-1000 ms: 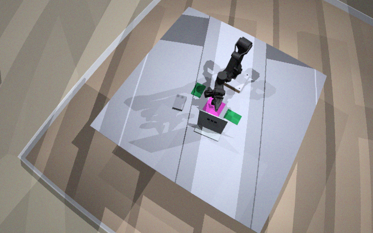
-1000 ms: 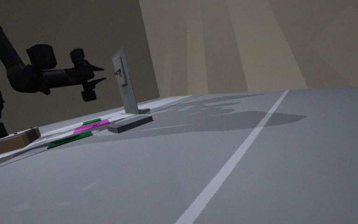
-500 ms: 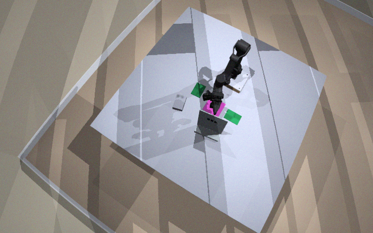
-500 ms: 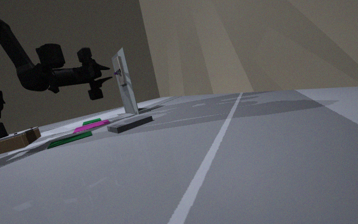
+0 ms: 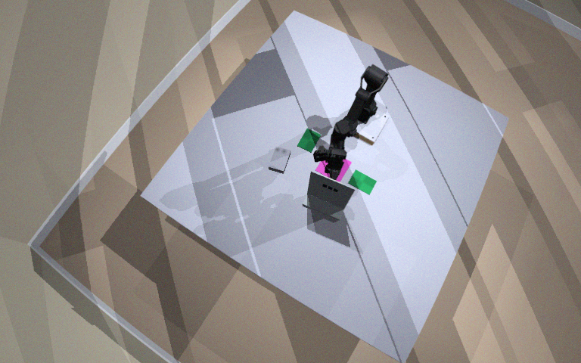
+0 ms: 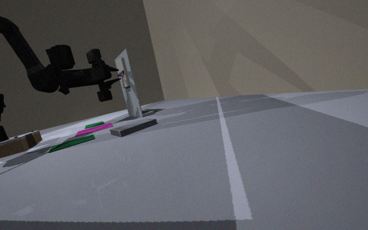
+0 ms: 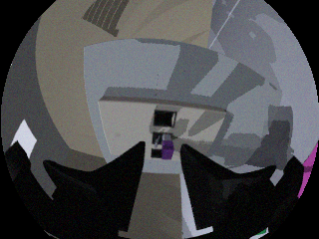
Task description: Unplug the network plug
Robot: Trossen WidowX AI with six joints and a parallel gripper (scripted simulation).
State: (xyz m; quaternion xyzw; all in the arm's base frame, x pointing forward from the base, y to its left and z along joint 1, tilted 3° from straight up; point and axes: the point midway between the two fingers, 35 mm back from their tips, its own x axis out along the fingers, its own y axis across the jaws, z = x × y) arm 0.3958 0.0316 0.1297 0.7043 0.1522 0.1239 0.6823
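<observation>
Right now the upright grey panel is 3 cm ahead of my gripper tip and 7 cm below it.
</observation>
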